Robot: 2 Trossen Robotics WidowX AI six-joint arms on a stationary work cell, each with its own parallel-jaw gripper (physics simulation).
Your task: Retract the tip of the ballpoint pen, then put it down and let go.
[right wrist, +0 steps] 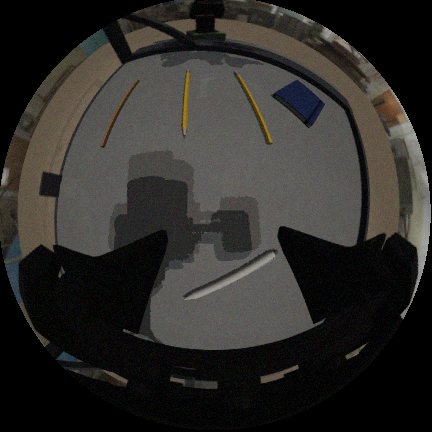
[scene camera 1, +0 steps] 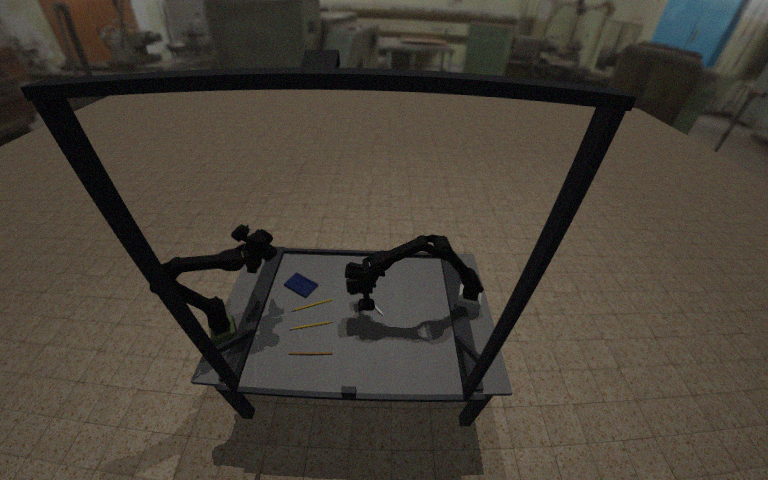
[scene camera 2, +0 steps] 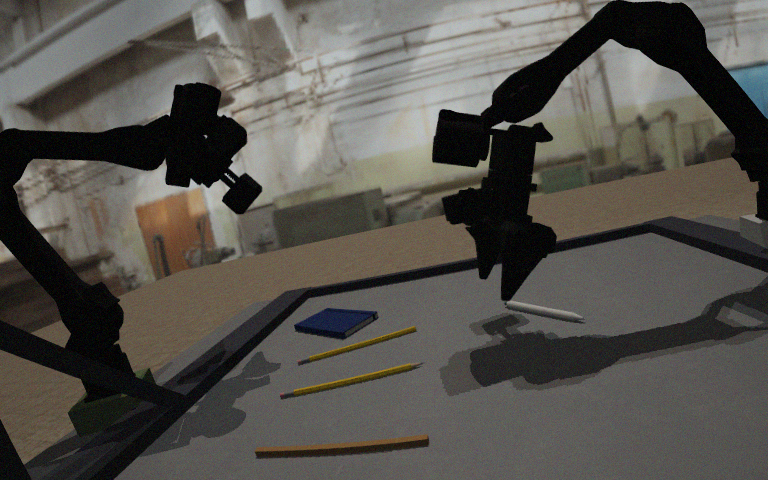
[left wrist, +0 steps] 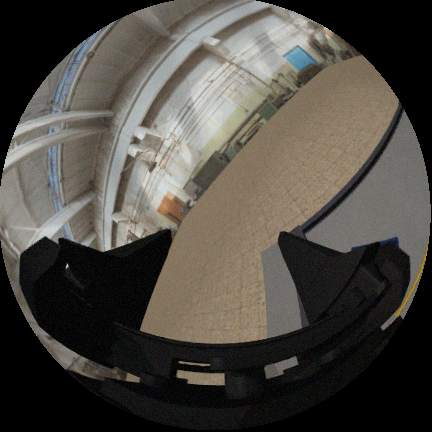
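Seen in the pictures: left gripper, between the fingertips: (scene camera 2: 226, 174) (left wrist: 226, 236); right gripper, between the fingertips: (right wrist: 223, 234) (scene camera 1: 357, 301) (scene camera 2: 493, 288); left arm's base, origin of its link: (right wrist: 204, 30) (scene camera 1: 221, 327); right arm's base, origin of its link: (scene camera 1: 470, 294).
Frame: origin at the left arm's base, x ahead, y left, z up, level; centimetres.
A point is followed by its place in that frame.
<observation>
The white ballpoint pen (scene camera 1: 379, 310) @[z -3.0, x 63.8, y -21.4 cm] (scene camera 2: 543, 311) @[z -3.2, x 62.7, y -18.0 cm] (right wrist: 231, 275) @[z -3.1, x 62.5, y -16.7 cm] lies flat on the grey table. Its tapered end points right in scene camera 2 and to the lower left in the right wrist view; whether the writing tip is out is too small to tell. My right gripper (scene camera 2: 494, 288) @[z 2.3, x 55.8, y -16.2 cm] (right wrist: 223, 234) @[z 2.3, x 55.8, y -16.2 cm] is open and empty, pointing down a little above the table by the pen's blunt end. In its wrist view the pen shows slantwise between the spread fingers. My left gripper (left wrist: 226, 236) @[z 28.2, x 25.9, y 17.8 cm] is open and empty, raised over the table's left edge, far from the pen.
A blue notebook (scene camera 1: 300, 284) @[z -2.8, x 37.8, y 9.4 cm] (scene camera 2: 336, 322) @[z -2.8, x 37.9, y 7.3 cm] (right wrist: 300, 101) @[z -2.8, x 39.5, y 7.1 cm], two yellow pencils (scene camera 2: 357, 345) @[z -3.5, x 38.3, y -4.3 cm] (scene camera 2: 352, 379) @[z -3.4, x 34.7, y -14.3 cm] and an orange-brown stick (scene camera 2: 342, 447) @[z -3.3, x 30.0, y -26.8 cm] (right wrist: 118, 114) @[z -3.8, x 31.4, y -26.7 cm] lie on the table (scene camera 1: 396, 367) @[z -4.0, x 56.6, y -47.4 cm], left of the pen in both scene views. A dark frame (scene camera 1: 107, 192) @[z 80.3, x 0.4, y -26.3 cm] surrounds the cell.
</observation>
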